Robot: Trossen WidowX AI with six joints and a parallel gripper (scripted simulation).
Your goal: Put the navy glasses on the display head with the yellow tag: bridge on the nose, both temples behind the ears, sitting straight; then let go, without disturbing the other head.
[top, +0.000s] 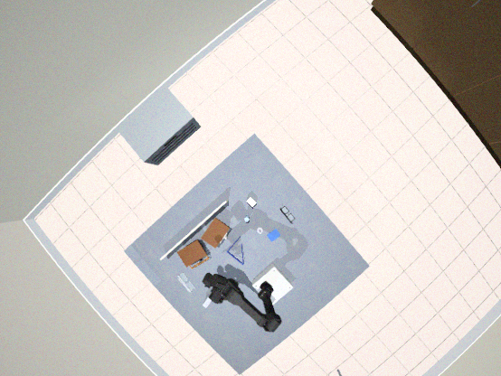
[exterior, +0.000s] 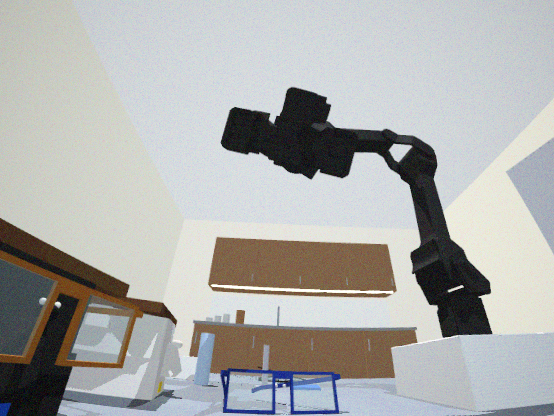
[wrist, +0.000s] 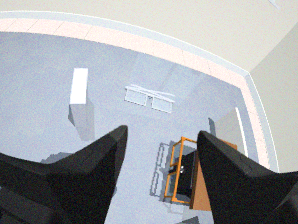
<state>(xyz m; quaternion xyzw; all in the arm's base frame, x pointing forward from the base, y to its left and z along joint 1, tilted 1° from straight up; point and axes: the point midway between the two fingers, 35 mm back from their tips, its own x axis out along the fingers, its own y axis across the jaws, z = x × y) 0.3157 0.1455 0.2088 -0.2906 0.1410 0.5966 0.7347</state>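
The thin white post is 40 mm behind my gripper tip, 420 mm to the right of it and 250 mm below it. The rest, counted from my gripper tip: flat blue piece 140 mm behind, 460 mm to the right, 270 mm below; then white box 140 mm ahead, 530 mm to the right, 250 mm below; then pale blue cylinder 90 mm ahead, 430 mm to the right, 230 mm below.
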